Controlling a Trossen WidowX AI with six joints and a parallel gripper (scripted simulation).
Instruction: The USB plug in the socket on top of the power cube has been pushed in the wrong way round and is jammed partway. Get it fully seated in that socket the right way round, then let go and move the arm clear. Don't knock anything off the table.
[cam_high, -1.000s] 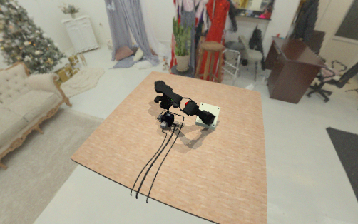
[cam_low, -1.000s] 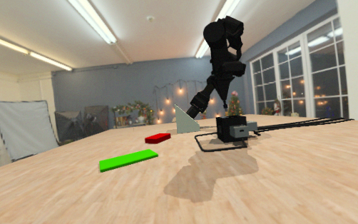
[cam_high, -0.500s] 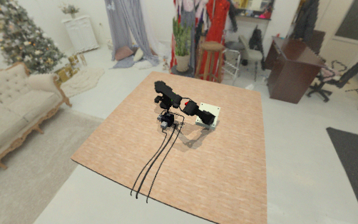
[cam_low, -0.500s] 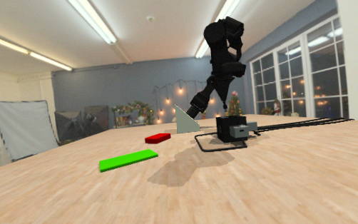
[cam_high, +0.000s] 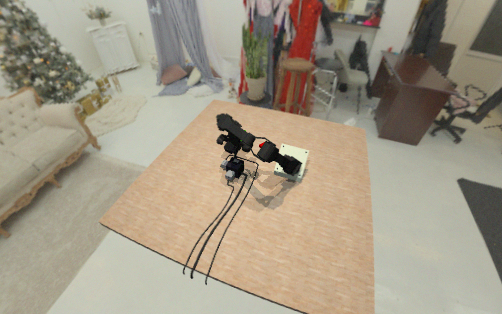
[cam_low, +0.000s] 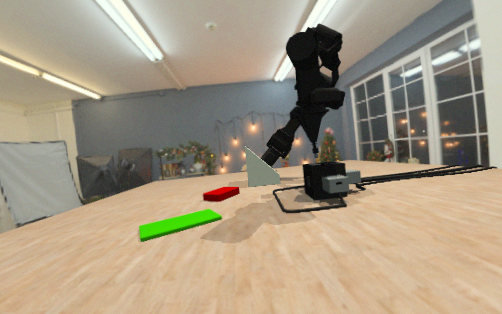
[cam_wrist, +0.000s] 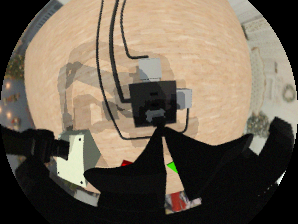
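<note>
The usb plug is 2 cm below my gripper tip. Round my gripper tip: usb socket: 6 cm below; flat red block: 8 cm behind, 25 cm to the right, 12 cm below; flat green block: 12 cm ahead, 29 cm to the right, 13 cm below.
</note>
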